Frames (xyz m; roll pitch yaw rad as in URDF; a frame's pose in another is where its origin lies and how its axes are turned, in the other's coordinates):
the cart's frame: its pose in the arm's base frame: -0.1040 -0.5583 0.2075 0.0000 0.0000 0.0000
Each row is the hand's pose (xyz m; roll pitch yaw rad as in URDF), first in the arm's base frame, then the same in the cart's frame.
Working: the arm's base frame: its pose in the cart's frame: 0.1040 0.5583 -0.2075 0.0000 0.0000 0.0000

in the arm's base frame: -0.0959 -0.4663 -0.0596 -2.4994 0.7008 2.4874
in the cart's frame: 0.0081 0.0920 -0.2671 -2.4994 0.7008 2.4874
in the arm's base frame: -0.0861 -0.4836 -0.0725 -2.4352 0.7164 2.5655
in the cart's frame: 0.0179 0.0747 -0.2800 -2.4352 0.7164 2.5655
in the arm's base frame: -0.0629 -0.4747 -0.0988 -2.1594 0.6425 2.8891
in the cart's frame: 0.0411 0.0836 -0.3063 -2.1594 0.6425 2.8891
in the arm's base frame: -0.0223 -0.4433 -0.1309 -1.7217 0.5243 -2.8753
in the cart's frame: 0.0817 0.1150 -0.3384 -1.7217 0.5243 -2.8753
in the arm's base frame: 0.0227 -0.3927 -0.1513 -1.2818 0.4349 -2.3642
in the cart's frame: 0.1267 0.1656 -0.3588 -1.2818 0.4349 -2.3642
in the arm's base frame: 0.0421 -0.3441 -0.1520 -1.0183 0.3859 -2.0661
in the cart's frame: 0.1461 0.2142 -0.3595 -1.0183 0.3859 -2.0661
